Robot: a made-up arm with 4 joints.
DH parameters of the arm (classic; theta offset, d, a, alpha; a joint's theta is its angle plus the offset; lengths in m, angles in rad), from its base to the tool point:
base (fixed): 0 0.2 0 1.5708
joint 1: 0 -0.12 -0.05 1.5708
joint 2: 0 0.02 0.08 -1.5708
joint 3: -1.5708 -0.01 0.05 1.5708
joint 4: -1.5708 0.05 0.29 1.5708
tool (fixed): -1.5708 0.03 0 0
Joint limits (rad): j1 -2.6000..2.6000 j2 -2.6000..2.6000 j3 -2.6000..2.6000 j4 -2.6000..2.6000
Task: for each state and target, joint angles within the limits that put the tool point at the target. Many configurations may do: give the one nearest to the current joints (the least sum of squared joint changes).
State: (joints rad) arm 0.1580 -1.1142 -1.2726 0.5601
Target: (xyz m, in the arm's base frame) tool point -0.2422 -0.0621 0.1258
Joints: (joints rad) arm 0.2930 -1.2654 -1.4716 1.2150
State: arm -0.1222 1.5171 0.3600 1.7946
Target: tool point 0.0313 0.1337 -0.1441
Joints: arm 0.0018 1.5268 -0.1220 1.4272
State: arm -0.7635 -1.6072 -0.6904 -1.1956
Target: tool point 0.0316 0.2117 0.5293
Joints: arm -1.2666 -2.0362 -0.9314 -0.8176
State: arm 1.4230 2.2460 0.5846 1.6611
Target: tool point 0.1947 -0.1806 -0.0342
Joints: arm 1.1579 2.1287 0.8685 1.4106
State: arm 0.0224 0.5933 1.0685 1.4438
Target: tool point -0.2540 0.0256 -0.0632
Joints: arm -1.0801 0.6455 0.4596 1.6316
